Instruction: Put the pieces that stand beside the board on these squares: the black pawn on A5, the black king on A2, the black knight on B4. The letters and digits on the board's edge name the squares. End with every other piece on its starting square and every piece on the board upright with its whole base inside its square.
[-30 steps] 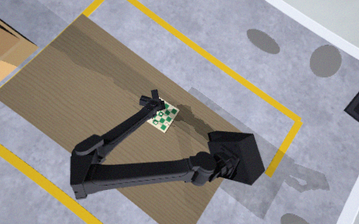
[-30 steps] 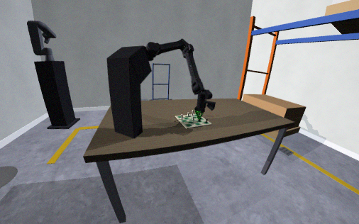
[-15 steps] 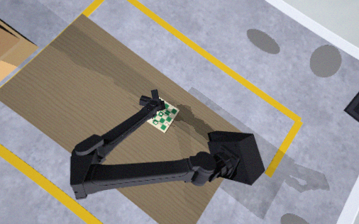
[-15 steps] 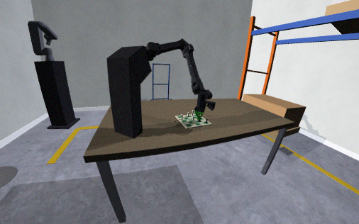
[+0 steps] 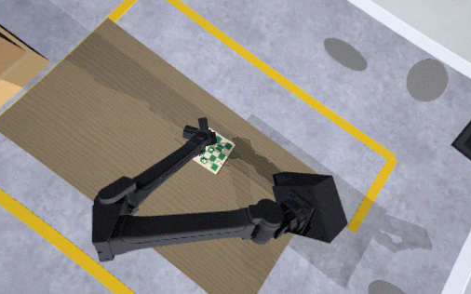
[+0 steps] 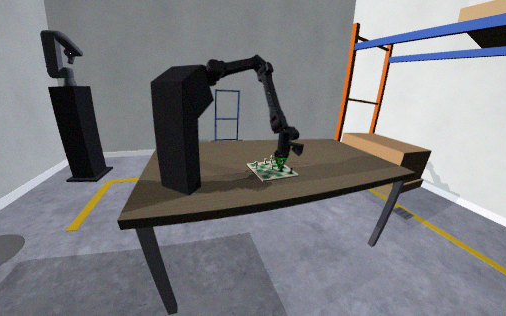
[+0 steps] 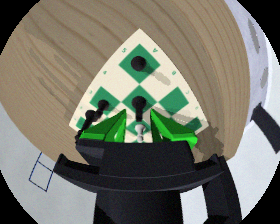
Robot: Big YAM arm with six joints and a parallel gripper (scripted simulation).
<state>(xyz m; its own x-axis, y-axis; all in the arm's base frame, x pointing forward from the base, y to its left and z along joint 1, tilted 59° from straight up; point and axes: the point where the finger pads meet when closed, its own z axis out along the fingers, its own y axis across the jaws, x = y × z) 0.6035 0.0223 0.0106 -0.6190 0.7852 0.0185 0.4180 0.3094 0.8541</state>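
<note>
Right now my hand is 40 mm past the chessboard, 30 mm to the right of it and 30 mm above it.
</note>
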